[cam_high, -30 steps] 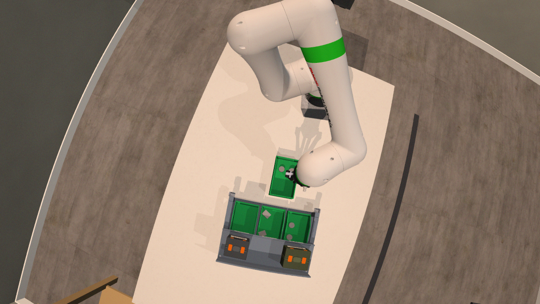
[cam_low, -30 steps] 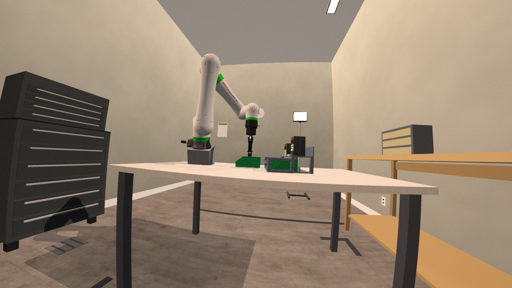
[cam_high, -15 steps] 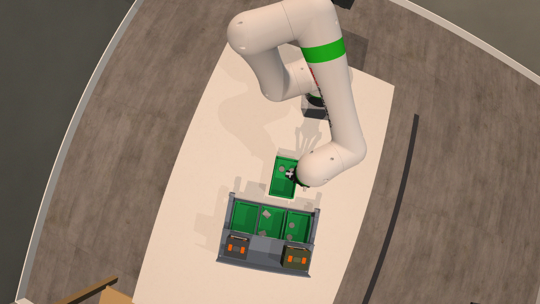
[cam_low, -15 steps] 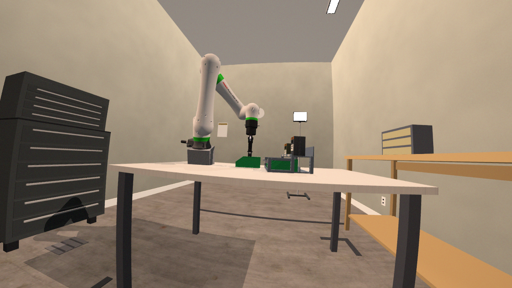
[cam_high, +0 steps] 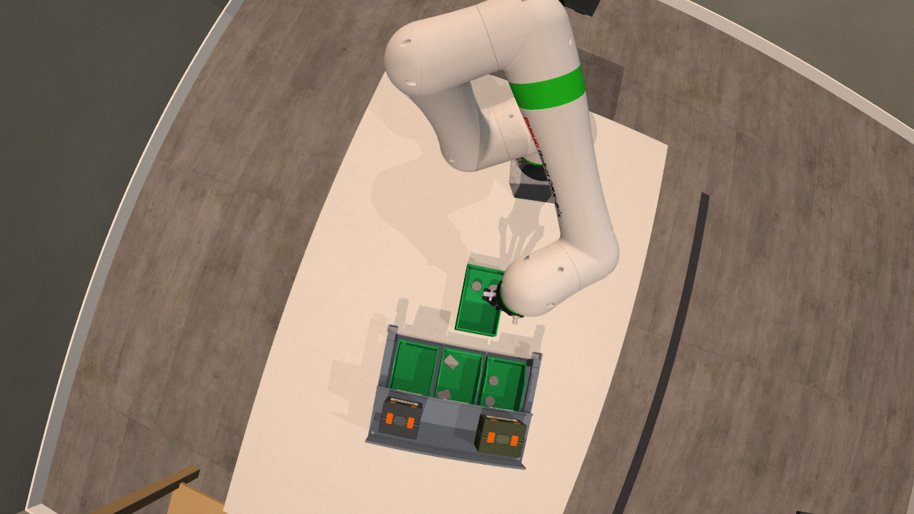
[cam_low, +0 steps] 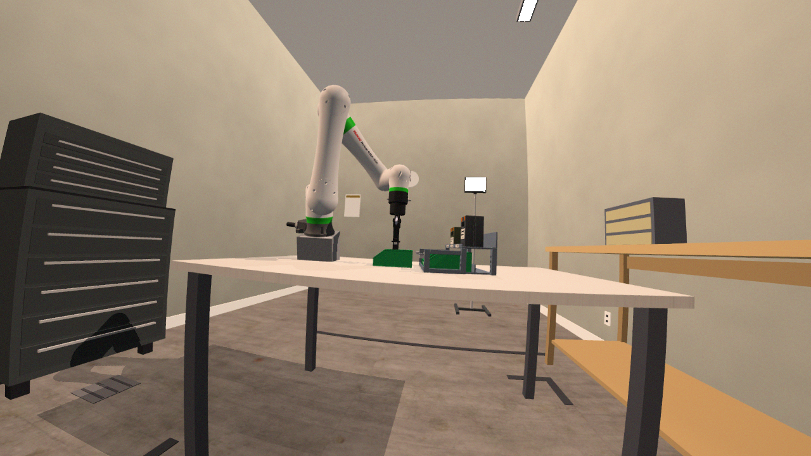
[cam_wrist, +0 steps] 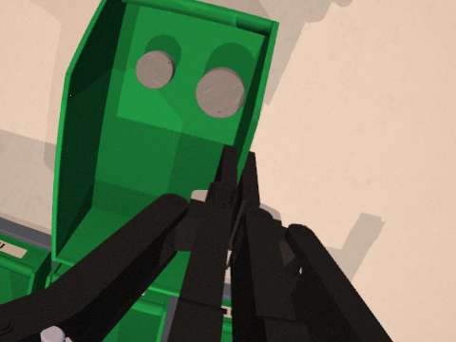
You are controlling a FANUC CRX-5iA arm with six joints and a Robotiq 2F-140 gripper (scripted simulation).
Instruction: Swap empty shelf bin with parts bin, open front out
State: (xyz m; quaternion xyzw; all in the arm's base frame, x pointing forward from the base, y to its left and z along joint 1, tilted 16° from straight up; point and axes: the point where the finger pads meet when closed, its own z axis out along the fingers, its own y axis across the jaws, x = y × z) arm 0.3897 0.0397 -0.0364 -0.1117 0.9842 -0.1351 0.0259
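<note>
Right now my hand is 180 mm short of the grey cube, 60 mm above it and 50 mm to the left of it. From my hand the other things lie so: grey shelf (250 mm ahead, 10 mm to the right, 10 mm below).
</note>
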